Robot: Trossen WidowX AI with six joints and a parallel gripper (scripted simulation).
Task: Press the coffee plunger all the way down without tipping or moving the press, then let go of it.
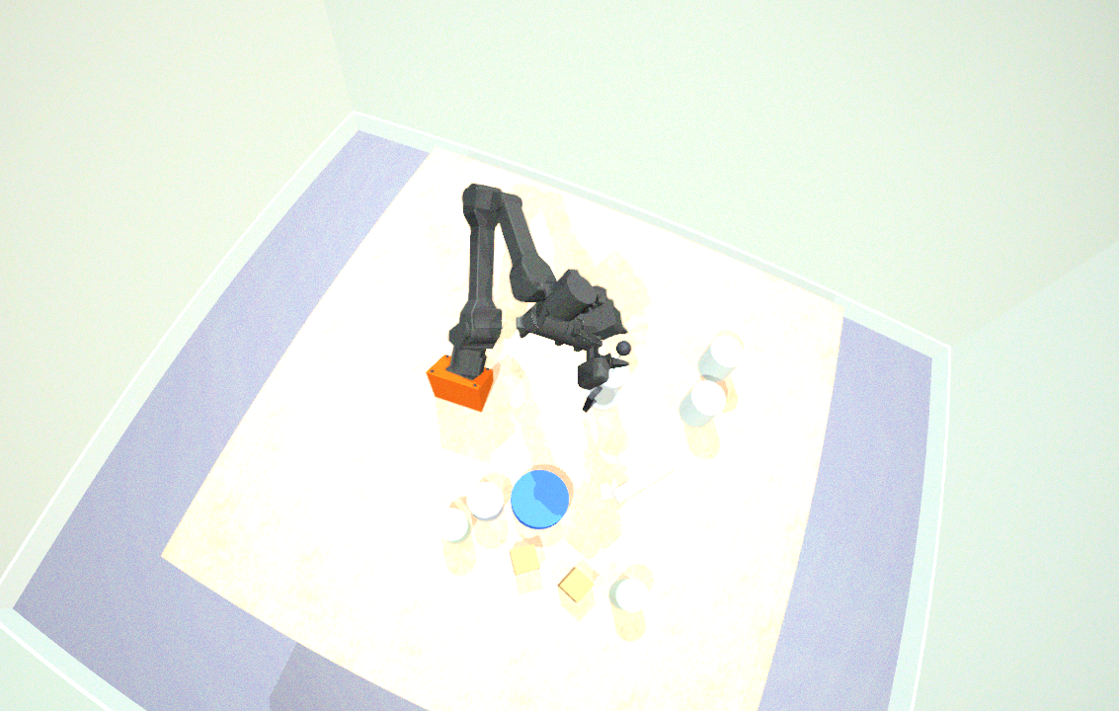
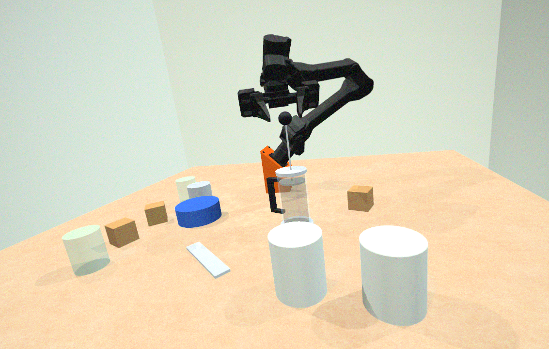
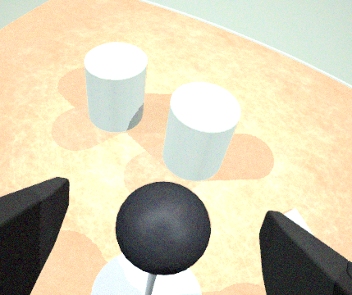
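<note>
Right now my gripper tip is 1 cm past the glass coffee press, 2 cm to the left of it and 13 cm above it. From my gripper tip the other things lie so: blue disc: 5 cm behind, 29 cm to the right, 23 cm below.
</note>
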